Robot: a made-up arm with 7 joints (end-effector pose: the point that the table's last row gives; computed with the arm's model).
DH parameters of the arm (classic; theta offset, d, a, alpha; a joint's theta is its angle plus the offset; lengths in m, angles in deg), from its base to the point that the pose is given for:
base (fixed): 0 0.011 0.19 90
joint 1: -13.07 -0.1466 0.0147 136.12
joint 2: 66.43 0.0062 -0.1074 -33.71
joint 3: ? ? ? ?
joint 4: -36.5 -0.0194 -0.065 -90
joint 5: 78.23 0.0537 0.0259 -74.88
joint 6: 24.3 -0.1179 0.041 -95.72
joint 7: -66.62 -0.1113 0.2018 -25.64
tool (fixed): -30.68 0.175 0 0
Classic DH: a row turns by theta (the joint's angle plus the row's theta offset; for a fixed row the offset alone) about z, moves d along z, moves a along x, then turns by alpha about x.
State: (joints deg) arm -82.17 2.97 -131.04 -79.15 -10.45 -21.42 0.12
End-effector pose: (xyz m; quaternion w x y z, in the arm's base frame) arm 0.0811 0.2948 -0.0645 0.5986 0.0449 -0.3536 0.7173
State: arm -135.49 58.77 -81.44 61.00 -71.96 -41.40 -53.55
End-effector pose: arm 0.1592 0.1556 0.0221 0.9287 0.2909 -0.1029 -0.2058
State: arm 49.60 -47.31 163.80 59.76 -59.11 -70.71 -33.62
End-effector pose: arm 0.0660 0.2608 -0.1163 0.4801 -0.6913 -0.5276 0.1150
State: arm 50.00 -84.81 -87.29 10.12 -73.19 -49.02 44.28
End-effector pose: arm -0.0282 0.4246 0.0908 0.9226 0.0209 -0.1807 0.3403
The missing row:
joint 3: 18.69 -0.0783 0.1 131.45
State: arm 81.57 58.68 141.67 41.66 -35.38 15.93 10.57
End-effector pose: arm 0.2277 0.2744 0.3317 0.9254 0.3479 0.1452 -0.0396
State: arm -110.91 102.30 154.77 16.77 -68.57 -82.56 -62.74
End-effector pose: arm 0.0267 0.1866 -0.1537 0.4496 0.1549 -0.8779 -0.0571
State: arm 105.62 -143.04 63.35 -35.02 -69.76 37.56 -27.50
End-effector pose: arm 0.3293 0.0363 0.0572 0.2557 -0.8215 -0.3499 -0.3705
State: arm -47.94 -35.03 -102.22 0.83 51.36 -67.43 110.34
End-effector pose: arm 0.1422 0.2719 -0.2483 0.1872 0.2165 0.7937 -0.5368
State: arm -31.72 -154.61 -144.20 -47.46 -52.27 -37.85 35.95
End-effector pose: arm -0.0325 0.1082 0.2195 0.5836 0.3167 0.3280 0.6719
